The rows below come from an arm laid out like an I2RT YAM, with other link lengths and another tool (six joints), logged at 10 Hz.
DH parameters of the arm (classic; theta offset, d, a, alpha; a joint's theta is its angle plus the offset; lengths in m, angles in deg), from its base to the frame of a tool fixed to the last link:
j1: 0 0.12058 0.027 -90
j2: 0 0 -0.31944 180
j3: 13.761 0 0.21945 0
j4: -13.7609 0.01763 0.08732 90
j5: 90 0.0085 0 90
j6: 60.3 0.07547 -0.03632 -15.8
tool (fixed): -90 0.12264 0 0
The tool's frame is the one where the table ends.
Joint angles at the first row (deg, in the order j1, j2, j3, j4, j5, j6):
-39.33, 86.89, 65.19, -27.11, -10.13, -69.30
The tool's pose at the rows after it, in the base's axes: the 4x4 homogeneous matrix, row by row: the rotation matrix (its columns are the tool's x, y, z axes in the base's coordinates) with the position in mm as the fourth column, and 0 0 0 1 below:
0.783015 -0.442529 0.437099 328.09; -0.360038 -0.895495 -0.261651 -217.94; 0.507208 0.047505 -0.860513 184.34; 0 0 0 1
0.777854 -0.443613 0.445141 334.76; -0.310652 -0.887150 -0.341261 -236.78; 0.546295 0.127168 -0.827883 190.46; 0 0 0 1
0.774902 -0.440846 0.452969 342.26; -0.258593 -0.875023 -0.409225 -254.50; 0.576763 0.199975 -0.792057 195.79; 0 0 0 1
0.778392 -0.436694 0.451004 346.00; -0.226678 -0.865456 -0.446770 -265.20; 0.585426 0.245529 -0.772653 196.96; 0 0 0 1
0.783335 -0.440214 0.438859 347.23; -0.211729 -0.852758 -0.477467 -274.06; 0.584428 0.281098 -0.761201 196.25; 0 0 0 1
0.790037 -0.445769 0.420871 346.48; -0.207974 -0.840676 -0.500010 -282.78; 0.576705 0.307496 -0.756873 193.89; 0 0 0 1
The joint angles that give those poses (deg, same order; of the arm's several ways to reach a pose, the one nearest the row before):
-38.81, 86.96, 65.58, -22.68, -7.16, -70.94
-38.78, 87.46, 65.58, -18.65, -4.53, -73.78
-38.81, 88.36, 65.58, -14.50, -2.50, -76.75
-38.85, 89.17, 65.60, -12.18, -1.28, -78.83
-38.85, 89.89, 65.65, -10.74, 0.23, -80.20
-39.14, 90.74, 65.91, -10.02, 1.47, -81.28

